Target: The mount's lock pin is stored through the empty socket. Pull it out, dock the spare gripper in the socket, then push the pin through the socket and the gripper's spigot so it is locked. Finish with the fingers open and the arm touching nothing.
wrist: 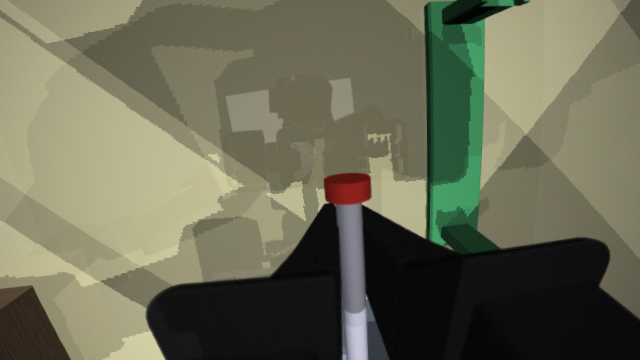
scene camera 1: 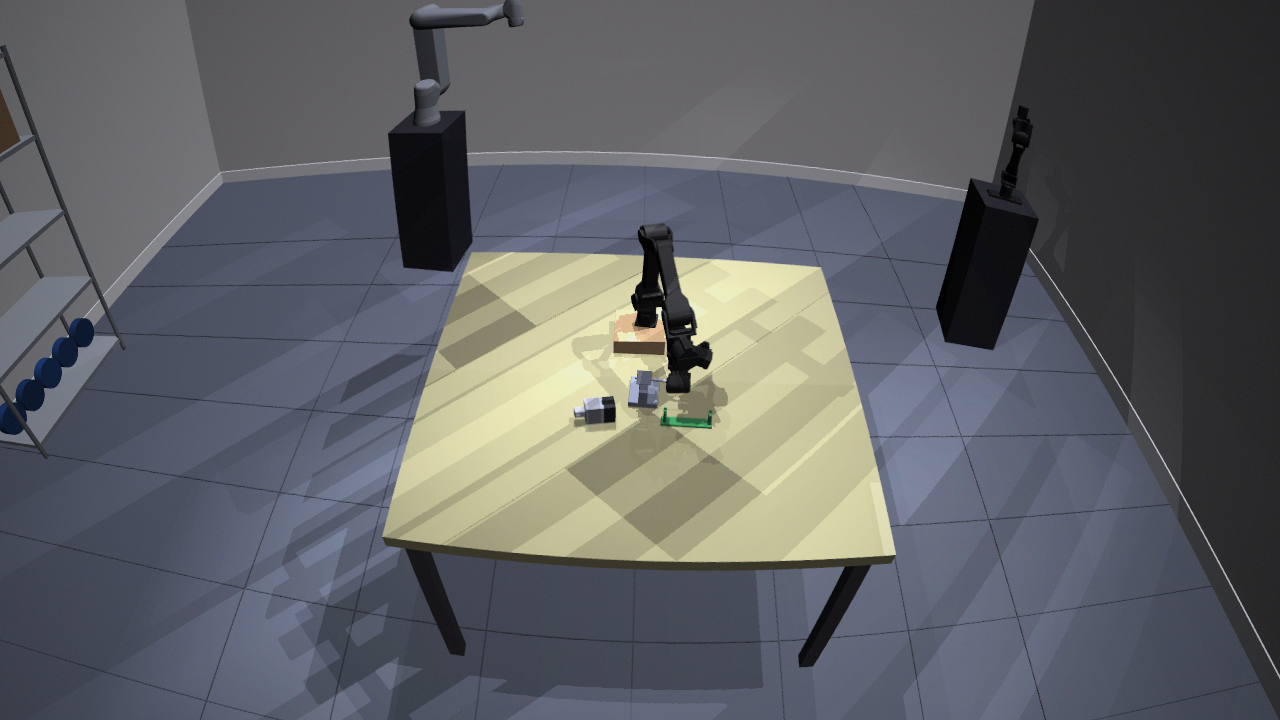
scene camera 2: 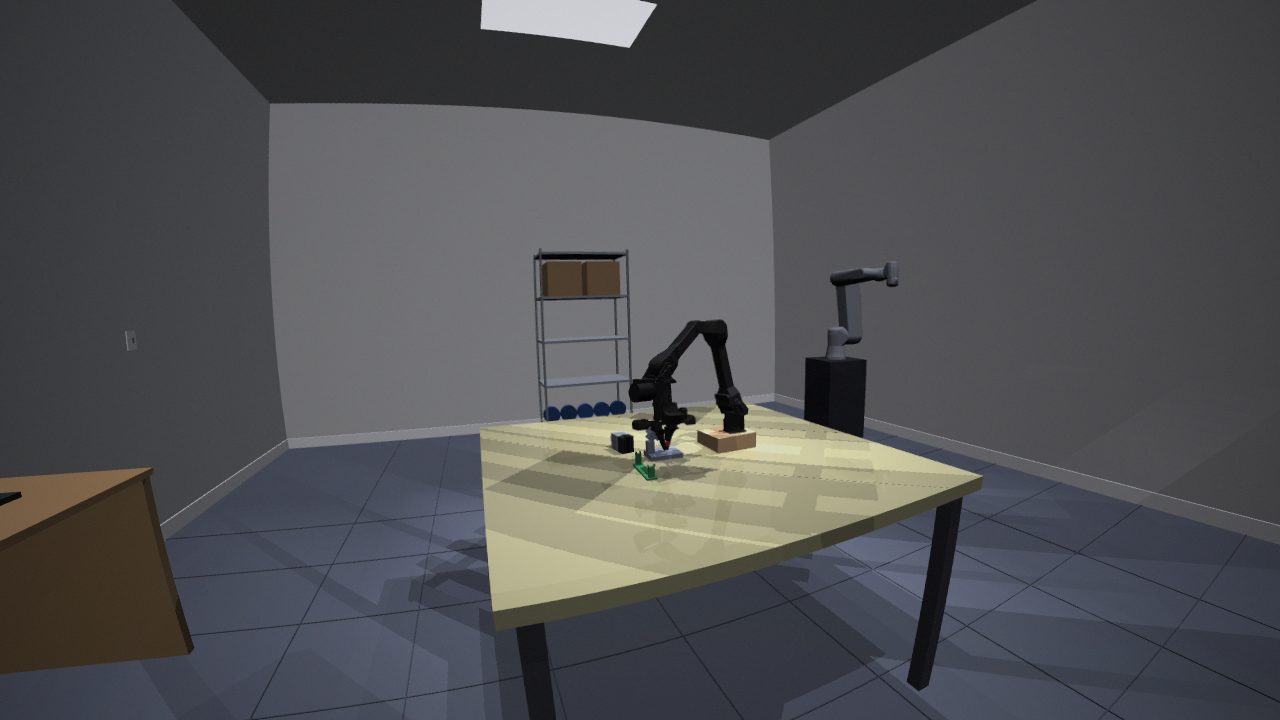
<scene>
My gripper (scene camera 2: 665, 450) carries a lock pin.
</scene>
